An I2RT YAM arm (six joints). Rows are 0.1 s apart.
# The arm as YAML. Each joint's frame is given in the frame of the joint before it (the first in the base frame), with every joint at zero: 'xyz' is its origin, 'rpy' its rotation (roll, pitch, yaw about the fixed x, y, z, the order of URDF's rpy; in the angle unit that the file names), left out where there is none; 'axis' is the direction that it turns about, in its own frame. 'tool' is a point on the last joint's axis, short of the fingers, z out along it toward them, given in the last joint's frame.
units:
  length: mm
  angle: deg
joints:
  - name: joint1
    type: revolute
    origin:
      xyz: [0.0, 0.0, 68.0]
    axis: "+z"
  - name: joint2
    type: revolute
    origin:
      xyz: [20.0, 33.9, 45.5]
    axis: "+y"
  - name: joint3
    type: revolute
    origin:
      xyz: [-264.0, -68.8, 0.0]
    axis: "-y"
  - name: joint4
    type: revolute
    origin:
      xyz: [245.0, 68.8, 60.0]
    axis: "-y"
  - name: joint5
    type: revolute
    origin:
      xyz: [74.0, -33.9, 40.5]
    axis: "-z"
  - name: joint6
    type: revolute
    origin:
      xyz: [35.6, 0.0, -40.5]
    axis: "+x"
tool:
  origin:
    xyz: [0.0, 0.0, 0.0]
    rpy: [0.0, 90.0, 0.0]
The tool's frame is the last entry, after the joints.
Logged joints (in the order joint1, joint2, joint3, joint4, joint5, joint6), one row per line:
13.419, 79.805, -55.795, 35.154, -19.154, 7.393
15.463, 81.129, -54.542, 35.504, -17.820, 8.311
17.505, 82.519, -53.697, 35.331, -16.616, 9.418
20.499, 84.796, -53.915, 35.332, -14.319, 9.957
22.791, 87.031, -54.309, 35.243, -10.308, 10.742
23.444, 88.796, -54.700, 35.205, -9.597, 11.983
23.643, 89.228, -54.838, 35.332, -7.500, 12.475
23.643, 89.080, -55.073, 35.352, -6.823, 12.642
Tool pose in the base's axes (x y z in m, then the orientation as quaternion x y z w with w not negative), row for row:
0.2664, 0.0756, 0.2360, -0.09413, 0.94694, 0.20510, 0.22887
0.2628, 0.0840, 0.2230, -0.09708, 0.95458, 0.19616, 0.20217
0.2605, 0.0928, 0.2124, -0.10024, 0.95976, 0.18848, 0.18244
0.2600, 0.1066, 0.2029, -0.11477, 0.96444, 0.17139, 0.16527
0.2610, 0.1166, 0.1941, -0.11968, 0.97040, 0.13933, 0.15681
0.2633, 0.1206, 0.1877, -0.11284, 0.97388, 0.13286, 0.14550
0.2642, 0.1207, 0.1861, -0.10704, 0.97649, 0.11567, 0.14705
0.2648, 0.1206, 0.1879, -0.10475, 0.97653, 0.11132, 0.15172
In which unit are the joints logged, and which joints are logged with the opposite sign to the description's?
The joints are logged in degrees. Opposite sign: joint3, joint4.
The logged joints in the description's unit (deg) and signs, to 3 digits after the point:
13.419, 79.805, 55.795, -35.154, -19.154, 7.393
15.463, 81.129, 54.542, -35.504, -17.820, 8.311
17.505, 82.519, 53.697, -35.331, -16.616, 9.418
20.499, 84.796, 53.915, -35.332, -14.319, 9.957
22.791, 87.031, 54.309, -35.243, -10.308, 10.742
23.444, 88.796, 54.700, -35.205, -9.597, 11.983
23.643, 89.228, 54.838, -35.332, -7.500, 12.475
23.643, 89.080, 55.073, -35.352, -6.823, 12.642

